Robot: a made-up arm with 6 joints. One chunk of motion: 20 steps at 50 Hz.
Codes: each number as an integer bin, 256 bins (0 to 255) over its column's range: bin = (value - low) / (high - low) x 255, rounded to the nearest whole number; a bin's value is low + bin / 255 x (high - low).
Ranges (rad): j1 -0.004..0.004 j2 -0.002..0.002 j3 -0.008..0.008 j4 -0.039..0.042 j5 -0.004..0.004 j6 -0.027..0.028
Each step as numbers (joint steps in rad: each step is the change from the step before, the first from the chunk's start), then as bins.
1 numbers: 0.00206 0.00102 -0.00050 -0.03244 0.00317 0.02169
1 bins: 193 193 120 21 229 226
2 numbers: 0.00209 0.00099 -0.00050 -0.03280 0.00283 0.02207
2 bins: 194 191 120 20 218 228
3 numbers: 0.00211 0.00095 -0.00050 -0.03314 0.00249 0.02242
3 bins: 195 188 120 18 207 229
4 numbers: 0.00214 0.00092 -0.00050 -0.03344 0.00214 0.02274
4 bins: 196 186 120 18 196 231
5 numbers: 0.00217 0.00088 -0.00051 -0.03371 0.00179 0.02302
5 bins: 197 184 119 17 185 232
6 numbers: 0.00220 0.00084 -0.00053 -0.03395 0.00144 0.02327
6 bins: 198 181 119 16 173 233
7 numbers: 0.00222 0.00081 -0.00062 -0.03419 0.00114 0.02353
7 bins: 198 179 118 15 164 234
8 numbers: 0.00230 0.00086 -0.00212 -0.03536 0.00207 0.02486
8 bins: 201 182 94 11 193 240
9 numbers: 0.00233 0.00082 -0.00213 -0.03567 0.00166 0.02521
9 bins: 202 180 94 10 180 242
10 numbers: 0.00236 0.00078 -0.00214 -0.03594 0.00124 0.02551
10 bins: 203 177 93 10 167 243
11 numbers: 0.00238 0.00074 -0.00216 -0.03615 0.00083 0.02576
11 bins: 203 175 93 9 154 245
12 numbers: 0.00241 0.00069 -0.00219 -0.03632 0.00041 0.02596
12 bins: 204 171 93 8 141 246
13 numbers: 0.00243 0.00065 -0.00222 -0.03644 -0.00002 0.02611
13 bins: 205 169 92 8 127 246
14 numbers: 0.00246 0.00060 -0.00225 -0.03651 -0.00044 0.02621
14 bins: 206 166 92 8 113 247
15 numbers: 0.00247 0.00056 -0.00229 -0.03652 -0.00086 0.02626
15 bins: 206 163 91 8 100 247
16 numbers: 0.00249 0.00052 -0.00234 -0.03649 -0.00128 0.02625
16 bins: 207 161 90 8 87 247
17 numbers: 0.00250 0.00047 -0.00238 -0.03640 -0.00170 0.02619
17 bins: 207 157 90 8 73 247
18 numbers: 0.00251 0.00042 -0.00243 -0.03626 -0.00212 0.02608
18 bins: 208 154 89 9 60 246
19 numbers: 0.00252 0.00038 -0.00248 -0.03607 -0.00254 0.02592
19 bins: 208 152 88 9 47 245
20 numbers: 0.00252 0.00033 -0.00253 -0.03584 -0.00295 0.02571
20 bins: 208 149 87 10 33 244
